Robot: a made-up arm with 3 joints. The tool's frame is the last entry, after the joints. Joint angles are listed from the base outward. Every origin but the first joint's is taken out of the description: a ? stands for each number. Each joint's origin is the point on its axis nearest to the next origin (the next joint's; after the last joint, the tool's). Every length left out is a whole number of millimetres.
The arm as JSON. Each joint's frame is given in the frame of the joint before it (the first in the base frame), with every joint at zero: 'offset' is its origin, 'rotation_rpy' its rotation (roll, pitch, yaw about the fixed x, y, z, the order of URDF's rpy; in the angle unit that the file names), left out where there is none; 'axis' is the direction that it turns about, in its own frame. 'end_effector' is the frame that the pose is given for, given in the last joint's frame.
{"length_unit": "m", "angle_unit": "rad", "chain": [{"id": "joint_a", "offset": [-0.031, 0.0, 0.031], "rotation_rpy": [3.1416, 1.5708, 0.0], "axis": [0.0, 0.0, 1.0]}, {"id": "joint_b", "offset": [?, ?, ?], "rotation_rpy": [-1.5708, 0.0, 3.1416], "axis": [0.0, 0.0, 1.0]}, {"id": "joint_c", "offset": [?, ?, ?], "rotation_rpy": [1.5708, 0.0, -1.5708], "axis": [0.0, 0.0, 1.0]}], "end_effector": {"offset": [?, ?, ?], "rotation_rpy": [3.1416, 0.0, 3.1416]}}
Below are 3 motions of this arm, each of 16 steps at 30 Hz.
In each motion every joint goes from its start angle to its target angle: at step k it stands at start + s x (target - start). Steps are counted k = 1, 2, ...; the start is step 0. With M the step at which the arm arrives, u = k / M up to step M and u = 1 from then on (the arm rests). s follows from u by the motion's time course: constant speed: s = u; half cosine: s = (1 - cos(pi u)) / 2; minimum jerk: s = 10 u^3 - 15 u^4 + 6 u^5.
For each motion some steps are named. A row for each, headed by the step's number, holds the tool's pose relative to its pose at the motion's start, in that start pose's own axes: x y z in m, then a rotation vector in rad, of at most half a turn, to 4 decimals.
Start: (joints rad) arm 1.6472 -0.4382 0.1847
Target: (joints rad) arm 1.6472 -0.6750 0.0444
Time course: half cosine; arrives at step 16
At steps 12, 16:
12: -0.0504 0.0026 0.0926 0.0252 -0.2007 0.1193
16: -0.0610 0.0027 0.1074 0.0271 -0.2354 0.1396

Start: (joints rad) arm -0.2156 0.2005 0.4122
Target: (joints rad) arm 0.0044 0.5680 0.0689
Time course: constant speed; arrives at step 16
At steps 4, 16:
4: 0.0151 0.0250 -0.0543 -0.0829 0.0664 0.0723
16: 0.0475 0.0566 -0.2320 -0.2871 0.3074 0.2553

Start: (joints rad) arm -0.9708 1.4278 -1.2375
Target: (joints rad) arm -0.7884 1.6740 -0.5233
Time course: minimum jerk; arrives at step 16
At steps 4, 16:
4: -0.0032 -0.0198 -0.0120 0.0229 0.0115 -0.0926
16: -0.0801 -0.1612 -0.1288 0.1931 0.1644 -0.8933

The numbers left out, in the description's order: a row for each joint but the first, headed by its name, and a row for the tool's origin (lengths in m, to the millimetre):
joint_b: -0.106 -0.227 0.0
joint_c: 0.212 0.383 0.0
tool: -0.101 -0.015 0.0

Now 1 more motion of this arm.
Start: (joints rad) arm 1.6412 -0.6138 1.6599
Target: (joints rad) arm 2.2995 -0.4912 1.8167
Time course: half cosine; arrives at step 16
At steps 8, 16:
8: -0.1438 -0.0471 -0.0769 -0.0251 -0.2800 0.1034
16: -0.2463 -0.1158 -0.1877 -0.0229 -0.5705 0.1932

